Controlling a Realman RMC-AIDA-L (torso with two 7-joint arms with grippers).
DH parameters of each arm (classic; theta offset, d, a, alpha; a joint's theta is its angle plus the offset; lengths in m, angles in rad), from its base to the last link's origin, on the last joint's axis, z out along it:
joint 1: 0 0.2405 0 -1.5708
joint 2: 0 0 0 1.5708
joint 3: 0 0.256 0 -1.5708
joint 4: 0 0 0 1.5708
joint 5: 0 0.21 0 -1.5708
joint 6: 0 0 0 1.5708
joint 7: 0 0.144 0 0
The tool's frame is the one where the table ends.
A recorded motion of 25 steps. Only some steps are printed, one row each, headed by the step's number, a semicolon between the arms.
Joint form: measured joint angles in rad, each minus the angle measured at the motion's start. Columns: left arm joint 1, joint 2, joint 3, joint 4, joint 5, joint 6, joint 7; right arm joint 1, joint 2, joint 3, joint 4, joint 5, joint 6, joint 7.
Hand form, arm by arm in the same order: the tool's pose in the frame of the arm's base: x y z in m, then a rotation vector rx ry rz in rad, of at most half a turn. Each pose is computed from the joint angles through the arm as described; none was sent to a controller.
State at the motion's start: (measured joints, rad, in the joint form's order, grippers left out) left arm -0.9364 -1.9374 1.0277 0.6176 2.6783 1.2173 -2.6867; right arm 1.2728 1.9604 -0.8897 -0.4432 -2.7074 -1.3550 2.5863
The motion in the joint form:
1: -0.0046 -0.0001 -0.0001 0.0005 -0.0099 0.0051 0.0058; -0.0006 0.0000 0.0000 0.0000 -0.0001 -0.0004 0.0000
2: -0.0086 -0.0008 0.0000 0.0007 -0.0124 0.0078 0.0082; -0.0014 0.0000 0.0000 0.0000 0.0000 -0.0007 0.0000
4: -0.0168 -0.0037 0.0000 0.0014 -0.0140 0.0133 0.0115; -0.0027 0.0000 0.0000 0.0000 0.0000 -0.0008 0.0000
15: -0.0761 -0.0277 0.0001 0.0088 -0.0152 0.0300 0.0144; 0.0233 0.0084 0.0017 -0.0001 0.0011 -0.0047 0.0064
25: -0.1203 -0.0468 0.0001 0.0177 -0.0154 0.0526 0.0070; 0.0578 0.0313 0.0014 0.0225 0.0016 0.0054 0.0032
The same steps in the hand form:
1: -0.2281 0.4426 0.0237 -2.2078 -1.4104 0.3154; 0.1111 0.4558 -0.0097 -2.5379 1.2493 -0.3680
2: -0.2259 0.4431 0.0232 -2.2151 -1.4064 0.3140; 0.1115 0.4557 -0.0097 -2.5377 1.2506 -0.3683
4: -0.2216 0.4438 0.0215 -2.2288 -1.3984 0.3142; 0.1121 0.4555 -0.0097 -2.5371 1.2524 -0.3687
15: -0.1907 0.4502 0.0103 -2.2984 -1.3391 0.3022; 0.0994 0.4557 -0.0137 -2.5569 1.2318 -0.3644
25: -0.1670 0.4523 0.0016 -2.3483 -1.3065 0.2983; 0.0861 0.4515 -0.0276 -2.5964 1.2033 -0.3754

